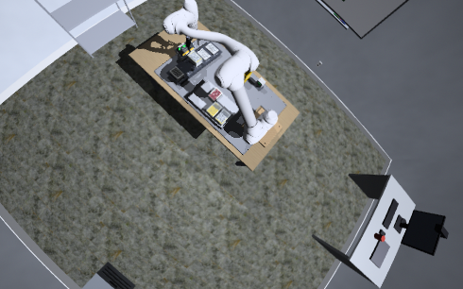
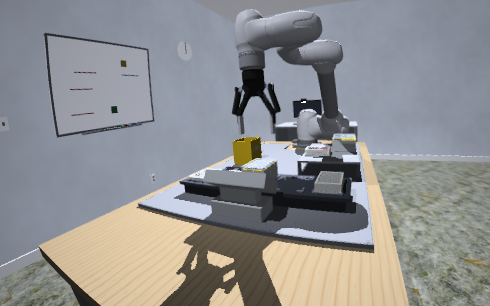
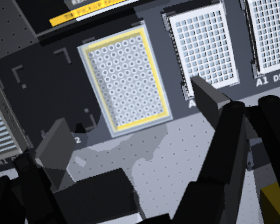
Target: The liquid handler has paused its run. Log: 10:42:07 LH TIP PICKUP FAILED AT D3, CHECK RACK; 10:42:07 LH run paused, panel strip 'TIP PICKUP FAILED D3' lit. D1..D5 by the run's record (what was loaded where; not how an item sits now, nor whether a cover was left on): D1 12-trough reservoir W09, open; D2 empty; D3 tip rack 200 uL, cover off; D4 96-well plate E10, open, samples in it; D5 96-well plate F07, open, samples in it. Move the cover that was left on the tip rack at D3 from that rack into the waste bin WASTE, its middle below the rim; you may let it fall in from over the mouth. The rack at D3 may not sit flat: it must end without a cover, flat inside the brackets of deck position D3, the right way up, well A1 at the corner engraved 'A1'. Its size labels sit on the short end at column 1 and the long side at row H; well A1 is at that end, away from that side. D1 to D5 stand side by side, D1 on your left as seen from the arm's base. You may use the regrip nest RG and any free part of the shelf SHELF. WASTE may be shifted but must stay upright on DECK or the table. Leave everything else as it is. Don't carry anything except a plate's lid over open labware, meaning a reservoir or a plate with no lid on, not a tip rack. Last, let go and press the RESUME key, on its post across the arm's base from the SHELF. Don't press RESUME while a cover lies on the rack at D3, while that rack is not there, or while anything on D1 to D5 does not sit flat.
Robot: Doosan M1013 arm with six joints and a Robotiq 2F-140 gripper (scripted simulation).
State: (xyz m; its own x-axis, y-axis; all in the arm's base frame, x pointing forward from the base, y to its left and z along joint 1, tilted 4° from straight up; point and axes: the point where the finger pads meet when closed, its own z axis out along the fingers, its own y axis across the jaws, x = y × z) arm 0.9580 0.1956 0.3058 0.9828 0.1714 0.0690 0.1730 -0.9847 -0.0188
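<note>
My gripper is now 1 cm past the yellow-framed tip rack and 15 cm above it. Round my hand: yellow waste bin 39 cm behind, 35 cm to the right, 20 cm below; raised shelf 52 cm behind, 12 cm to the left, 19 cm below; red-topped labware item 46 cm behind, 6 cm to the left, 17 cm below.
</note>
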